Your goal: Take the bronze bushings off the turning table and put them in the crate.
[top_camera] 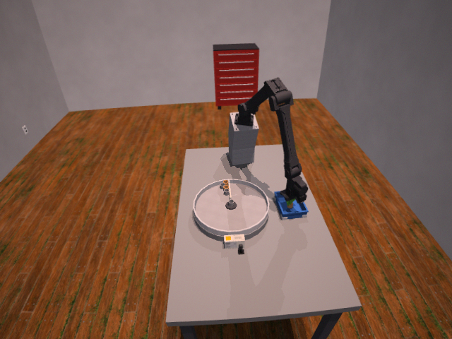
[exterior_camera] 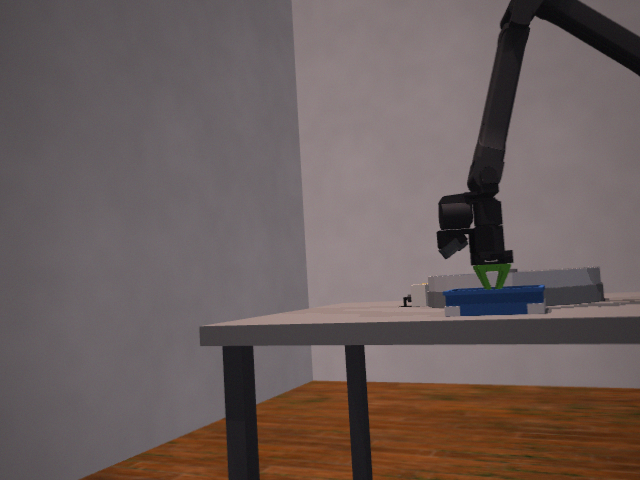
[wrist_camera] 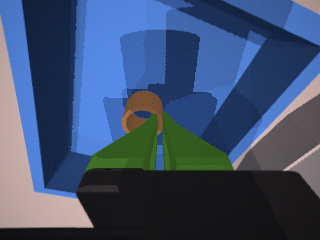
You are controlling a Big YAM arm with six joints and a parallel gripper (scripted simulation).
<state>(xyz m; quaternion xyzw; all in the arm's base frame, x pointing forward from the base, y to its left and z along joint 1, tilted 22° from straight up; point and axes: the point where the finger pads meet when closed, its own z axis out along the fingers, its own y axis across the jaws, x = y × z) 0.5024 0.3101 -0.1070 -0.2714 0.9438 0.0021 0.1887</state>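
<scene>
Right now the blue crate is 10 mm to the left of my hand, 10 mm below it and 10 mm behind it. Round my hand: turning table 330 mm to the right, 70 mm ahead, 20 mm above.
</scene>
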